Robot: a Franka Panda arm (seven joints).
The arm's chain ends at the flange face. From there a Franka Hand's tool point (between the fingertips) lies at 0.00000 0.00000 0.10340 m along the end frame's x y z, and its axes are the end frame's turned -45 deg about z.
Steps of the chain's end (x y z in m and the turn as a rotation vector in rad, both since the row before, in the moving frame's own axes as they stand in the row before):
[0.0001, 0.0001, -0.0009, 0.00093, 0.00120, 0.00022]
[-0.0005, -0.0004, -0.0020, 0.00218, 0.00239, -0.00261]
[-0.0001, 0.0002, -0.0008, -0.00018, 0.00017, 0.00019]
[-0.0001, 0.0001, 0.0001, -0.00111, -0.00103, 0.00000]
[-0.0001, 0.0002, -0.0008, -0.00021, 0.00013, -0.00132]
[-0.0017, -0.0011, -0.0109, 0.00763, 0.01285, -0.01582]
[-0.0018, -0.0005, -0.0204, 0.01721, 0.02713, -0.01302]
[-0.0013, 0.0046, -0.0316, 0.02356, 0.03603, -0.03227]
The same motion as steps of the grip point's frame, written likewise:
[0.0002, 0.0002, -0.0009, -0.00019, 0.00151, 0.00022]
[0.0003, -0.0006, -0.0020, -0.00015, 0.00323, -0.00261]
[-0.0002, 0.0001, -0.0008, -0.00025, -0.00001, 0.00019]
[-0.0003, 0.0000, 0.0001, -0.00006, -0.00151, 0.00000]
[-0.0002, 0.0001, -0.0008, -0.00024, -0.00006, -0.00132]
[0.0011, -0.0016, -0.0109, -0.00369, 0.01448, -0.01582]
[0.0023, -0.0009, -0.0205, -0.00701, 0.03135, -0.01302]
[0.0002, 0.0032, -0.0317, -0.00882, 0.04214, -0.03227]

